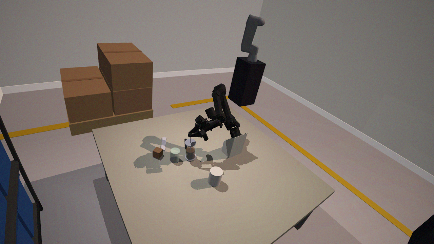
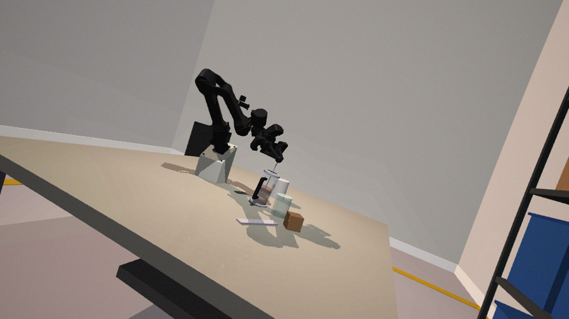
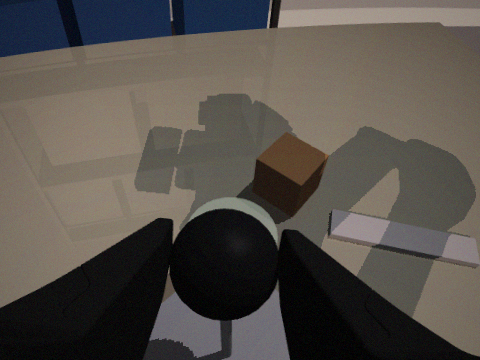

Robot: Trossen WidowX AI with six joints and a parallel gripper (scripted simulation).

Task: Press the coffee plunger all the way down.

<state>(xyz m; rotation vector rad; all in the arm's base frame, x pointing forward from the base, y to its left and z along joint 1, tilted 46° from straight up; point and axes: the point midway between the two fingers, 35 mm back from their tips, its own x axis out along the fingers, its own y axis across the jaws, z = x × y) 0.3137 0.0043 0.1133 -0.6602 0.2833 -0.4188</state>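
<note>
Now: the glass coffee press 2 cm behind my gripper tip, 1 cm to the right of it and 10 cm below it. From my gripper tip the other things lie so: flat white bar: 8 cm ahead, 20 cm to the right, 20 cm below.
</note>
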